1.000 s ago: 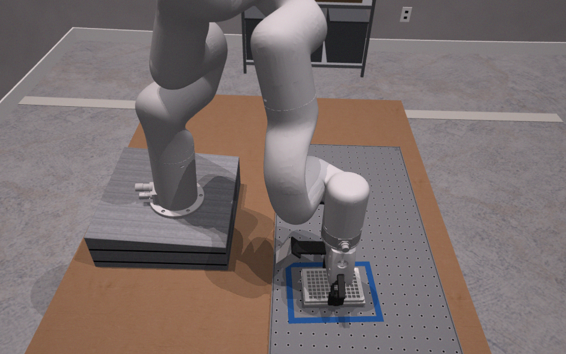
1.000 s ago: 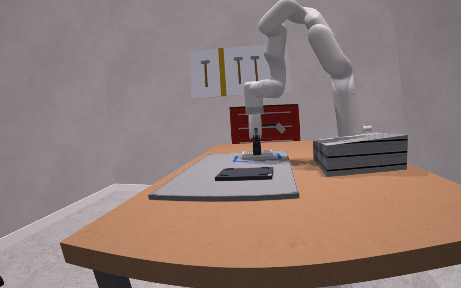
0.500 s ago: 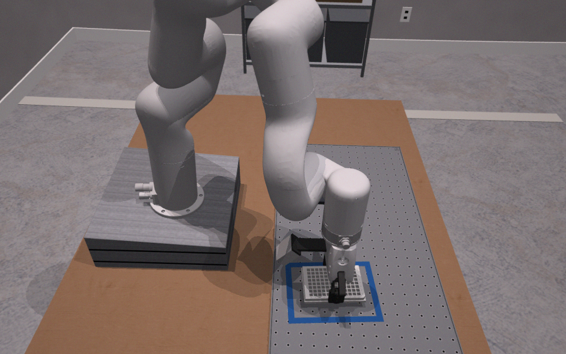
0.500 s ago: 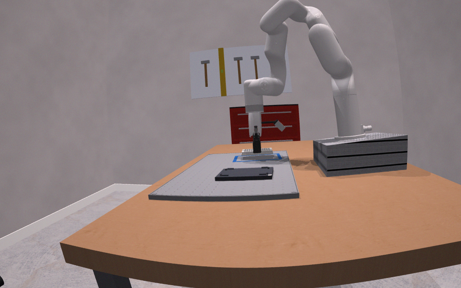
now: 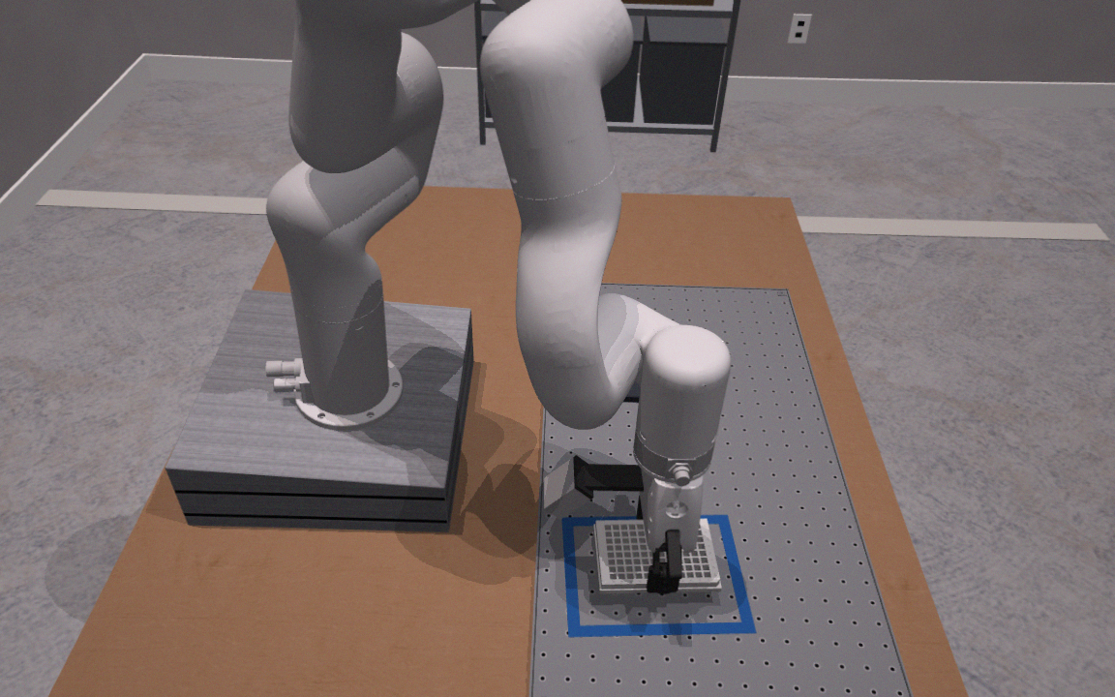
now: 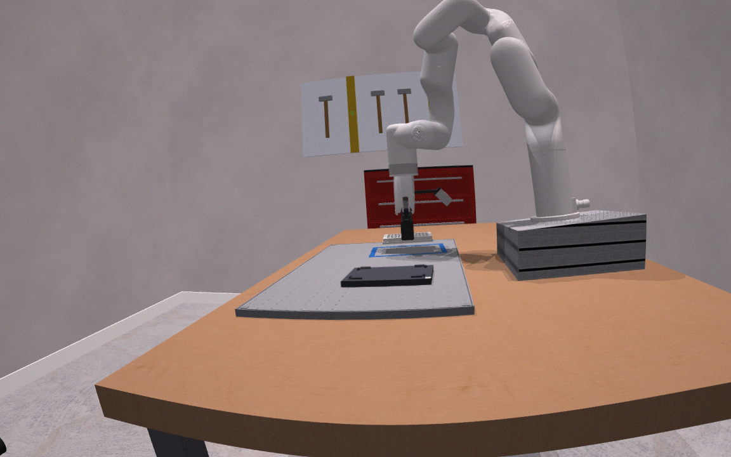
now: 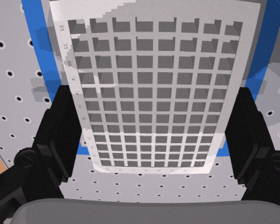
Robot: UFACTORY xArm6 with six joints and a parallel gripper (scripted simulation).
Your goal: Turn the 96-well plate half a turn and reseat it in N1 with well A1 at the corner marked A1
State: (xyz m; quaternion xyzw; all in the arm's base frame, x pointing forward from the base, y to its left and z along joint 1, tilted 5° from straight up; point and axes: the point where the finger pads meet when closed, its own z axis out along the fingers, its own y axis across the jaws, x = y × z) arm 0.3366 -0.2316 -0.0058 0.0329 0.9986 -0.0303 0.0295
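My hand is 32 cm to the right of the black plate nest N1, 6 cm short of it and 4 cm above it. The rest, counted from my hand: white 96-well plate (1 cm below); then small A1 label (39 cm to the left, 3 cm below, 1 cm behind).
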